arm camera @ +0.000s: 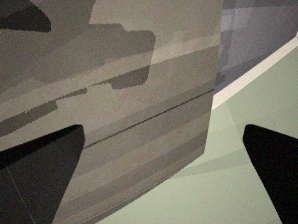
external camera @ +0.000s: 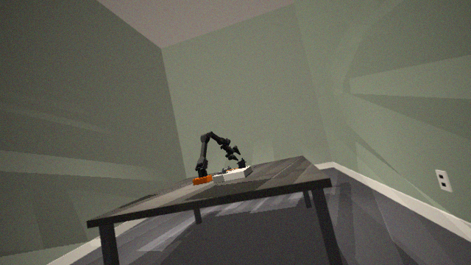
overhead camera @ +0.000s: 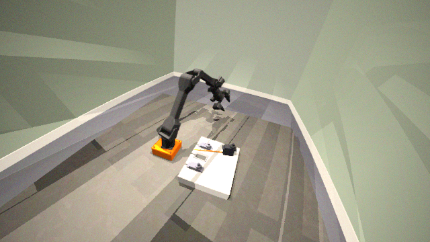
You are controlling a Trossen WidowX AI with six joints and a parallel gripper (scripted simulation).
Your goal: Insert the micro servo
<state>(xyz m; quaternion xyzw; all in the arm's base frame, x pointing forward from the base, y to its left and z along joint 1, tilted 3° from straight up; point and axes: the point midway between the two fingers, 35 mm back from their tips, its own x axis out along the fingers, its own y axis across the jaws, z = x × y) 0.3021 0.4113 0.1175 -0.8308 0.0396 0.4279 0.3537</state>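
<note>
Now: gripper tip 500 mm to the left of the deck, 90 mm above it and 30 mm past it.
</note>
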